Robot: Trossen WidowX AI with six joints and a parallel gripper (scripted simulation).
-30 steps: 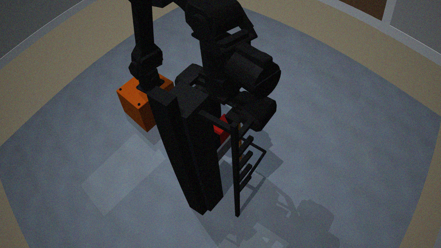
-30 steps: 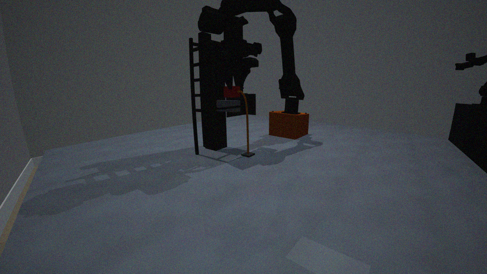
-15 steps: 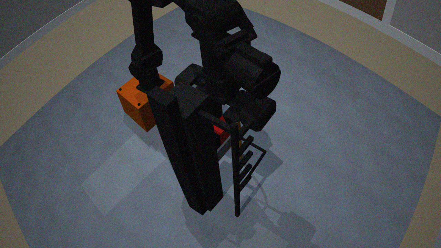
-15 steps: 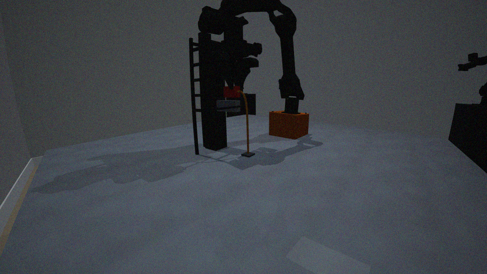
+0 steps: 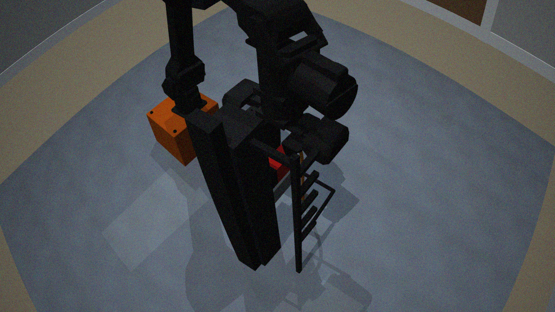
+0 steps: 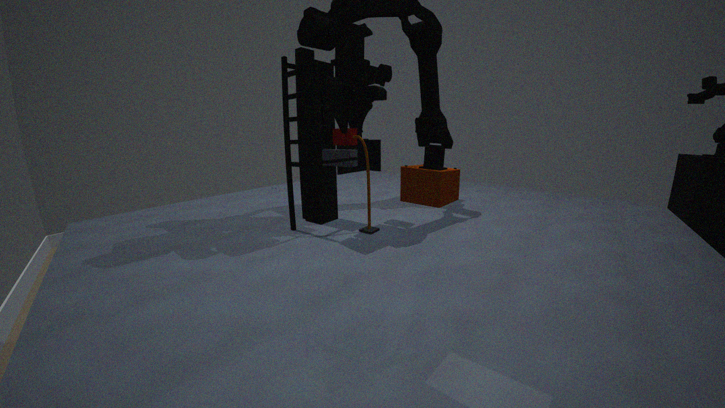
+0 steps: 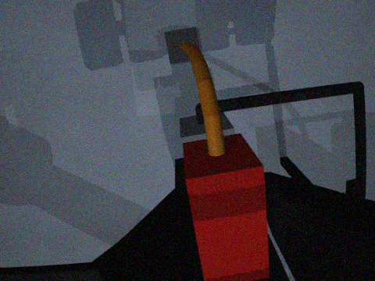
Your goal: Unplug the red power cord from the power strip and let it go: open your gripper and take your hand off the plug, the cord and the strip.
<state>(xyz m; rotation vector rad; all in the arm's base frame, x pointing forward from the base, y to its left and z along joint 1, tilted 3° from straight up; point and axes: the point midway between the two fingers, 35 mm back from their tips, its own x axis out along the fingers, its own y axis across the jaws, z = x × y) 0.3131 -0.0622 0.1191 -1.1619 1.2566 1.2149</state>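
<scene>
My gripper tip is now 3 cm to the left of the red plug. The rest, counted from my gripper tip: foot 20 cm below, 5 cm to the left; black tower 13 cm to the right.
</scene>
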